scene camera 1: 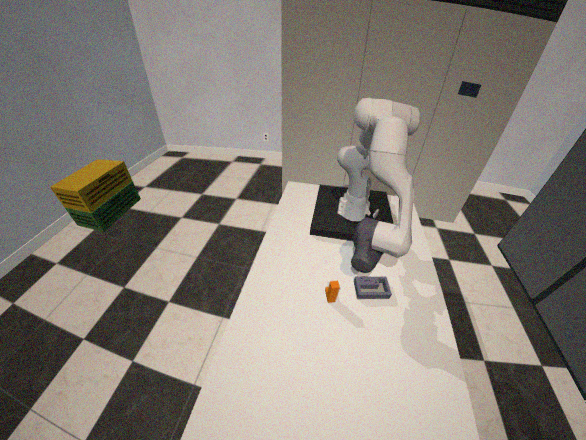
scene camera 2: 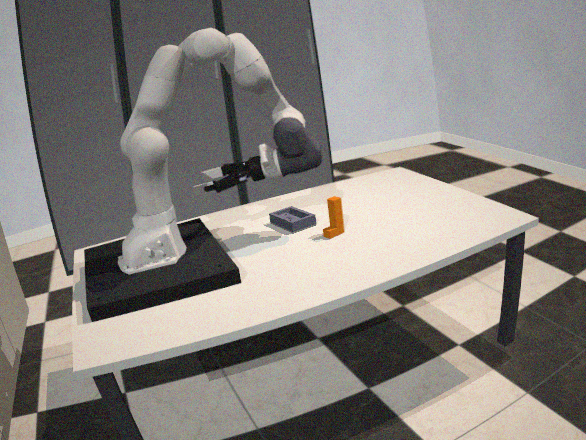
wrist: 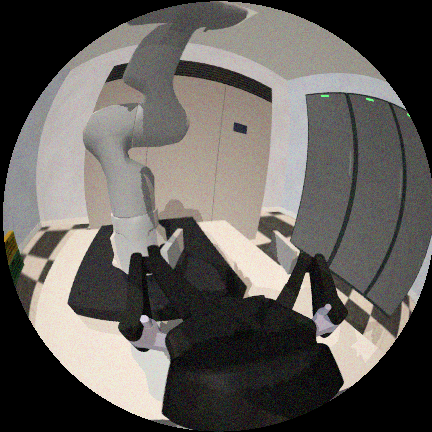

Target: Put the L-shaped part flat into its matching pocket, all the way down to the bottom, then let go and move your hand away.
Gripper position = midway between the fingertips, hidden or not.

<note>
My gripper (scene camera 2: 198, 183) is open, holding nothing. Also in view: a grey pocket block (scene camera 1: 366, 287).
My gripper also shows in the wrist view (wrist: 227, 239).
</note>
